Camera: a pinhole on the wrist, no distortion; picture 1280 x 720 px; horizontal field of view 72.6 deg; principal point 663.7 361.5 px. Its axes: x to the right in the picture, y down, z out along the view. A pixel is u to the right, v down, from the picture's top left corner.
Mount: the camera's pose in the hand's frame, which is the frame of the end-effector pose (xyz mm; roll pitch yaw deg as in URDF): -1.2 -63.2 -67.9 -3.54 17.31 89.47
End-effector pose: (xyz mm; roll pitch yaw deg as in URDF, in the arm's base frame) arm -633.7 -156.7 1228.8 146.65 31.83 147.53
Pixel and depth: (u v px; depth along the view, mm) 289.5 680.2 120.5
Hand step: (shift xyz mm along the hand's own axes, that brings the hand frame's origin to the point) -52.8 -77.2 59.7
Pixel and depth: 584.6 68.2 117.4
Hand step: 31.2 -38.1 49.5
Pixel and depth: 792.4 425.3 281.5
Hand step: -38.0 60.1 186.8
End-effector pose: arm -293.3 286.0 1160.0 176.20 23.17 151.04
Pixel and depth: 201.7 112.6 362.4
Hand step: 79.1 -137.9 340.7
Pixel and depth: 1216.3 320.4 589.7
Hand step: -4.9 469.6 384.4
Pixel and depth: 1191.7 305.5 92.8
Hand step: -0.2 18.2 4.1
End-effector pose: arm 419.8 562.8 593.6 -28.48 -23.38 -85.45
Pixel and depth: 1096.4 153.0 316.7
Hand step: 57.2 181.9 191.5
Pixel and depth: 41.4 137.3 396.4
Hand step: 74.7 -214.6 400.1
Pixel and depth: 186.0 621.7 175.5
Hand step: -64.7 -103.3 124.9
